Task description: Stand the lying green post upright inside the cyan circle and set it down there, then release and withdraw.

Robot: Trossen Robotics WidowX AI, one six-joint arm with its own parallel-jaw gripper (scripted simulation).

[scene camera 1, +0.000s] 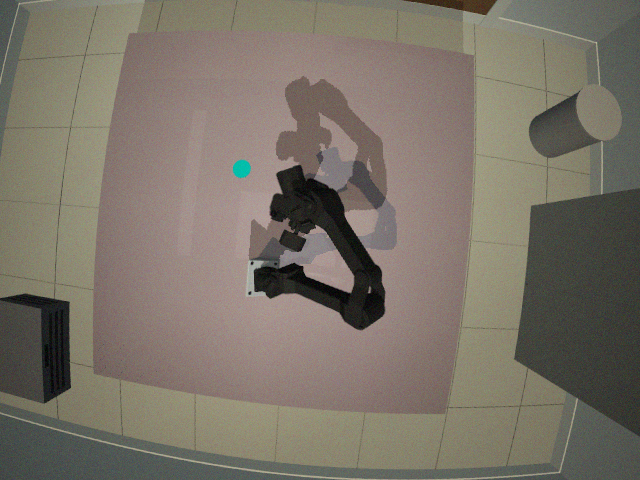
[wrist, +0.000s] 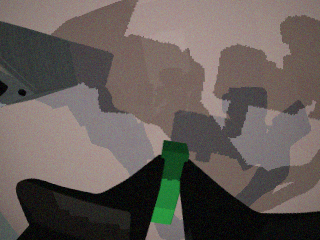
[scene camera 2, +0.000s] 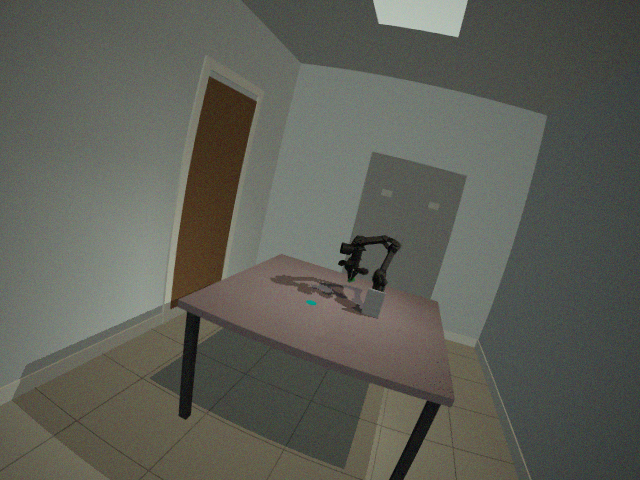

Path:
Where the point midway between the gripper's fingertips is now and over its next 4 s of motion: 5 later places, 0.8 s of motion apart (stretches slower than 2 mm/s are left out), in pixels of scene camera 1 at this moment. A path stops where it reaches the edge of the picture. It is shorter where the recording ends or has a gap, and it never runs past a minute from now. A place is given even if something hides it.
My gripper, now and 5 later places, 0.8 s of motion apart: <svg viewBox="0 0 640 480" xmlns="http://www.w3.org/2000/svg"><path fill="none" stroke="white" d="M305 217L294 196L276 178L254 165L232 159L228 160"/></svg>

